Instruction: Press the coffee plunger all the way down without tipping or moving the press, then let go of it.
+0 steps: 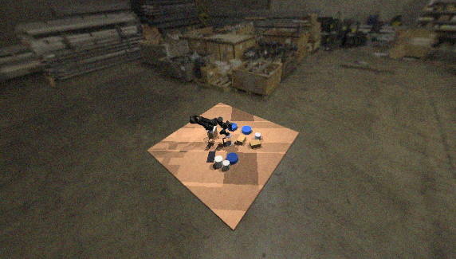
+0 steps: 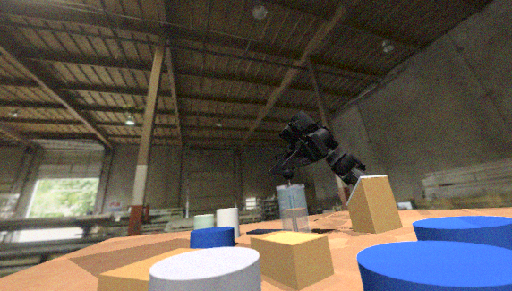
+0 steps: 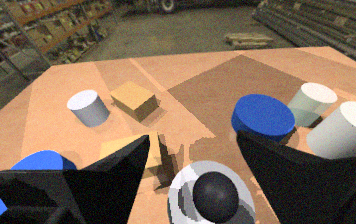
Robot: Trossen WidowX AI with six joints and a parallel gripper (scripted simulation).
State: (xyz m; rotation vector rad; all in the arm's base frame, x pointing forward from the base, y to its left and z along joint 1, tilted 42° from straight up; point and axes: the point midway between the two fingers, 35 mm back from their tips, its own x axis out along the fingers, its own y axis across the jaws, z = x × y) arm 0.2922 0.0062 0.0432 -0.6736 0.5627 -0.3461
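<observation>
My gripper tip is now 90 mm above the coffee press, 50 mm past it and 20 mm to the left of it.
</observation>
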